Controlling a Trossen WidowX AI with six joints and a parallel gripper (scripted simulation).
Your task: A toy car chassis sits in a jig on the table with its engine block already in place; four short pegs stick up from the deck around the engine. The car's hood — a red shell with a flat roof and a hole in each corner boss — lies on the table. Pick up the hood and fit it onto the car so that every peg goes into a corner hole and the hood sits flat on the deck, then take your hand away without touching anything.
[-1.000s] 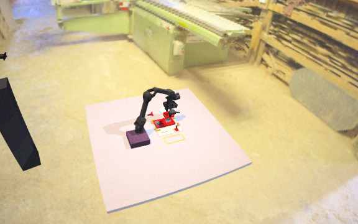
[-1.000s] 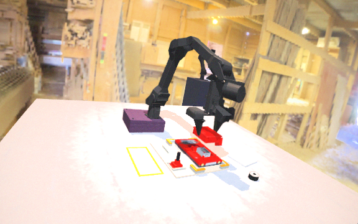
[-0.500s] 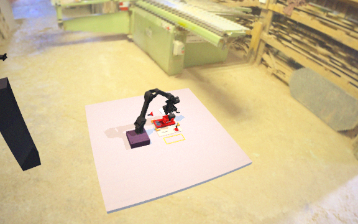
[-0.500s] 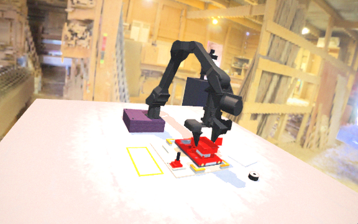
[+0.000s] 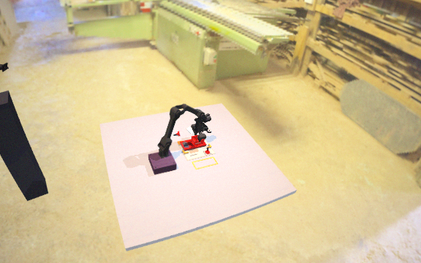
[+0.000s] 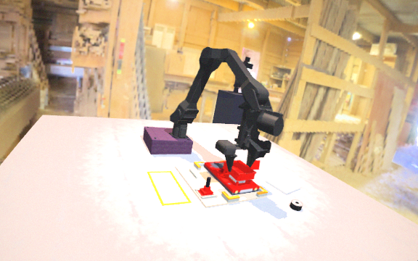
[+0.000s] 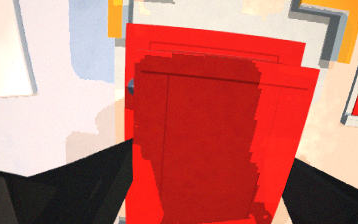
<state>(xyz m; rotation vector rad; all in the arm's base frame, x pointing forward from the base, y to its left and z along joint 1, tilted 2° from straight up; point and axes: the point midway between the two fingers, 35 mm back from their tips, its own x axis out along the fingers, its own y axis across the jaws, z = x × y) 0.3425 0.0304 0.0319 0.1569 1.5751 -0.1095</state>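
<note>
My gripper tip is now 10 mm below the red hood. Also, from my gripper tip: black upright stick 130 mm to the right, 20 mm below, 10 mm ahead; grey engine block 30 mm below, 10 mm to the left; white plate 180 mm to the left, 80 mm ahead, 50 mm below.
</note>
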